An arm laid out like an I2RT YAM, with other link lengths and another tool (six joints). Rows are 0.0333 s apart.
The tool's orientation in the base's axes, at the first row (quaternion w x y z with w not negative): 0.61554, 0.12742, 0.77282, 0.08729
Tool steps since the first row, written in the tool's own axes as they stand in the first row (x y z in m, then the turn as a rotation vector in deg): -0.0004, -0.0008, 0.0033, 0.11, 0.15, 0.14; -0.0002, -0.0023, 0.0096, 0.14, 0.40, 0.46; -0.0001, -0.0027, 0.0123, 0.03, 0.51, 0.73; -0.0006, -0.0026, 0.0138, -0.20, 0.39, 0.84; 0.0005, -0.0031, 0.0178, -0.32, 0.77, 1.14; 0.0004, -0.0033, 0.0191, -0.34, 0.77, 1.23; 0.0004, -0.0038, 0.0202, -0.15, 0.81, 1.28; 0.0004, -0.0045, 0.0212, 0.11, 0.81, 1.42; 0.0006, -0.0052, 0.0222, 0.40, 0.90, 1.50; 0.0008, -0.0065, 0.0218, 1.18, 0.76, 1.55; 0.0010, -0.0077, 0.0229, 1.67, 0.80, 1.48; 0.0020, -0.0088, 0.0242, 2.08, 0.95, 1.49
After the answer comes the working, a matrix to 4 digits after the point.
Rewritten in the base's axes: 0.0032, -0.0010, -0.0006, 0.13, 0.17, -0.09; 0.0092, -0.0025, -0.0027, 0.45, 0.41, -0.12; 0.0118, -0.0029, -0.0035, 0.75, 0.48, -0.04; 0.0133, -0.0030, -0.0033, 0.89, 0.29, 0.11; 0.0169, -0.0032, -0.0054, 1.25, 0.61, 0.26; 0.0182, -0.0034, -0.0057, 1.34, 0.60, 0.26; 0.0192, -0.0039, -0.0061, 1.35, 0.70, 0.09; 0.0202, -0.0046, -0.0065, 1.43, 0.77, -0.19; 0.0210, -0.0053, -0.0071, 1.46, 0.95, -0.45; 0.0205, -0.0064, -0.0076, 1.33, 1.05, -1.23; 0.0214, -0.0075, -0.0084, 1.16, 1.24, -1.65; 0.0224, -0.0083, -0.0099, 1.10, 1.51, -1.99
The tool's axes in the first row as the columns of a matrix, in the base's axes (rounded; the answer above uses it unrounded):
-0.2097, 0.0895, 0.9737
0.3044, 0.9523, -0.0219
-0.9292, 0.2918, -0.2270

